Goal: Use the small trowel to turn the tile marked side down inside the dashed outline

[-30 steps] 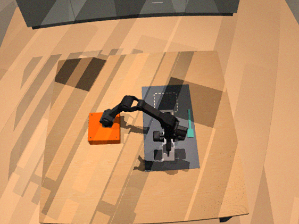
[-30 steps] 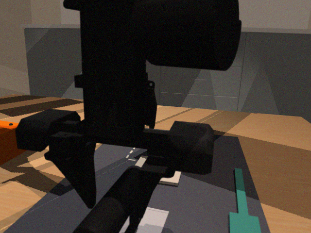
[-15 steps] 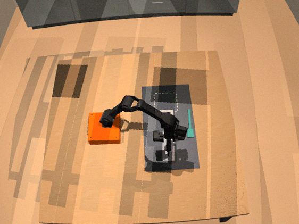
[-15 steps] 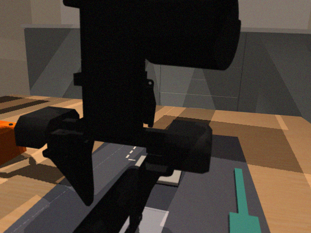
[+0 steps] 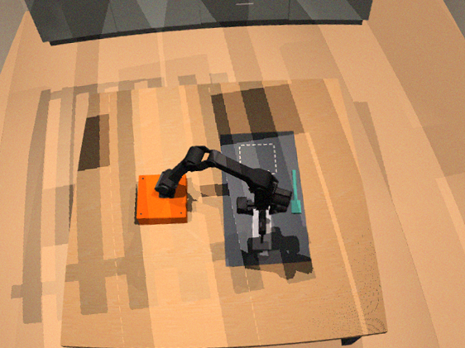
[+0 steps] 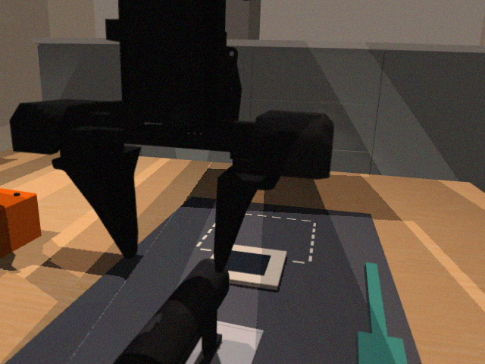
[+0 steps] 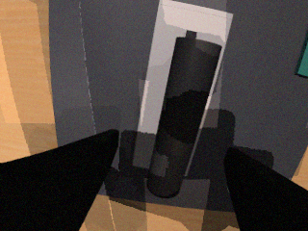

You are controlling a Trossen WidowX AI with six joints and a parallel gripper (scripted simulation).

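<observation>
My gripper tip is now 10 mm short of the grey mat, 150 mm to the right of it and 130 mm above it. Also, from my gripper tip: teal flat tool (150 mm ahead, 140 mm to the left, 110 mm below); tile (220 mm to the left, 110 mm below).
</observation>
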